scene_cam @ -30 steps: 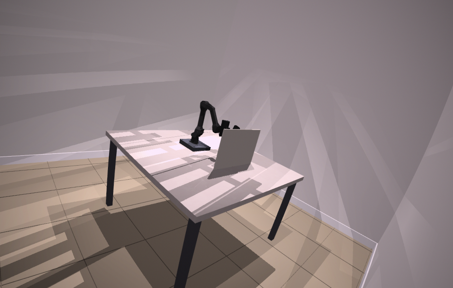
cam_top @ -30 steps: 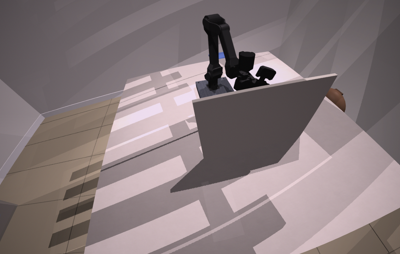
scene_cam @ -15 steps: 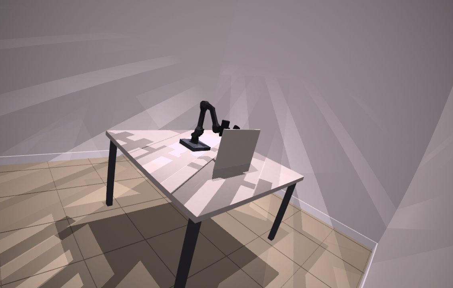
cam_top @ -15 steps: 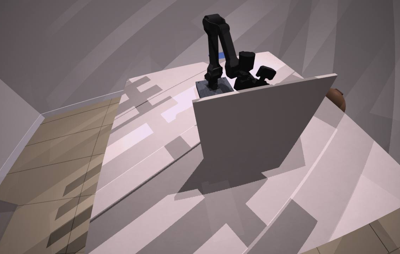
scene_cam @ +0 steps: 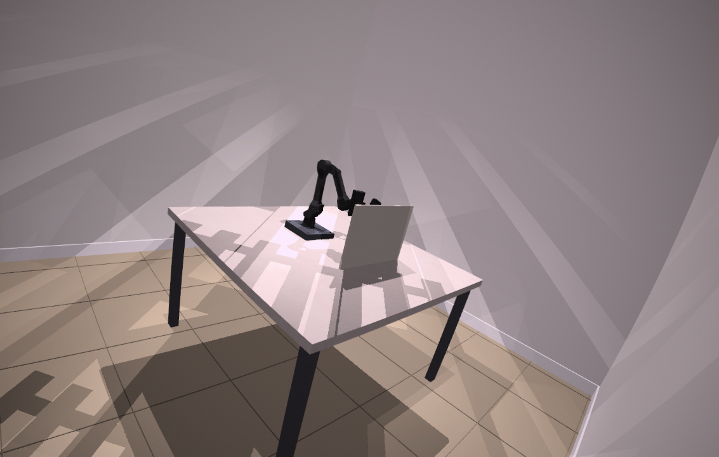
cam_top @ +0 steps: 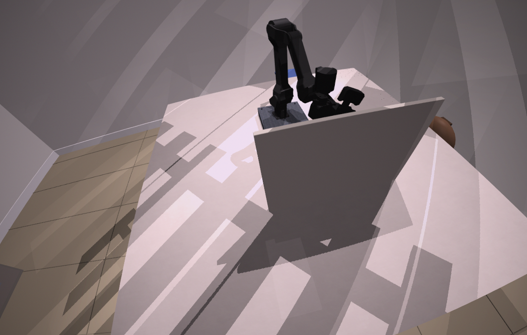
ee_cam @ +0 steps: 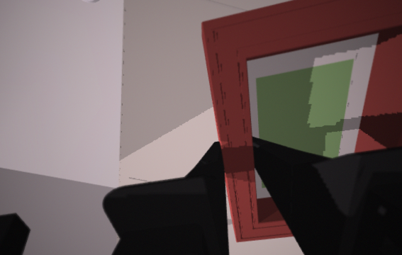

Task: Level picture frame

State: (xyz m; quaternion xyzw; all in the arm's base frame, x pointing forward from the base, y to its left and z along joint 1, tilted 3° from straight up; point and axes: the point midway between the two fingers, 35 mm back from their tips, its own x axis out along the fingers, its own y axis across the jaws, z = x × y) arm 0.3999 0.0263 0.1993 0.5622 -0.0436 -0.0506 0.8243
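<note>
My gripper tip is 50 mm above the picture frame and 20 mm to the left of it. Also, from my gripper tip: wall panel (60 mm below, 10 mm to the right, 10 mm ahead).
</note>
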